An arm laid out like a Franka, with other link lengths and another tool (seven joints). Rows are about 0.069 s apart.
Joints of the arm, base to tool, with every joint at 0 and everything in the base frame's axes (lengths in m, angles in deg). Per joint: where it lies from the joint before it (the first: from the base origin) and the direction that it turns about. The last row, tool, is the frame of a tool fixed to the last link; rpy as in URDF.
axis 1: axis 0 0 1 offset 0.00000 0.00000 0.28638
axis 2: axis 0 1 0 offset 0.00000 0.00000 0.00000
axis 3: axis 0 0 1 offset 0.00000 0.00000 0.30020
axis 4: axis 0 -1 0 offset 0.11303 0.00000 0.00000
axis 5: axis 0 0 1 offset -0.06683 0.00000 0.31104
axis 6: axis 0 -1 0 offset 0.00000 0.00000 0.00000
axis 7: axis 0 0 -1 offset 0.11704 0.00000 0.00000
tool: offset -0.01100 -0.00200 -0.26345 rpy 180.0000 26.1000 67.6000
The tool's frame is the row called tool.
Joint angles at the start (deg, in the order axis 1, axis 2, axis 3, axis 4, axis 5, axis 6, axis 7): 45.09 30.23 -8.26 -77.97 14.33 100.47 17.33
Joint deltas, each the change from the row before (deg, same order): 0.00 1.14 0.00 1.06 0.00 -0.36 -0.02; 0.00 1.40 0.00 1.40 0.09 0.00 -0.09; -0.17 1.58 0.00 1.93 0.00 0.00 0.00; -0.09 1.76 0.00 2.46 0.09 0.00 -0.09; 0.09 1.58 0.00 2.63 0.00 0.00 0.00; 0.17 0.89 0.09 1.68 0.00 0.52 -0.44; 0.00 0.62 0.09 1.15 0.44 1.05 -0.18; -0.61 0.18 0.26 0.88 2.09 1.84 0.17
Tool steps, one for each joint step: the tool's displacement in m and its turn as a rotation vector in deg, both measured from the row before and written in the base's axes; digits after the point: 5 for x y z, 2 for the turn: 0.00112 0.00148 -0.00599 -0.35 0.27 0.16; 0.00325 0.00350 -0.00622 -0.04 -0.06 0.17; 0.00636 0.00338 -0.00486 0.07 -0.40 -0.02; 0.00704 0.00589 -0.00339 0.36 -0.64 0.18; 0.00639 0.00788 -0.00029 0.51 -0.94 0.32; 0.00464 0.00806 0.00191 0.82 -1.10 0.74; 0.00551 0.00791 0.00261 1.28 -1.02 0.07; 0.00840 0.01070 0.00884 3.16 -0.68 -1.35
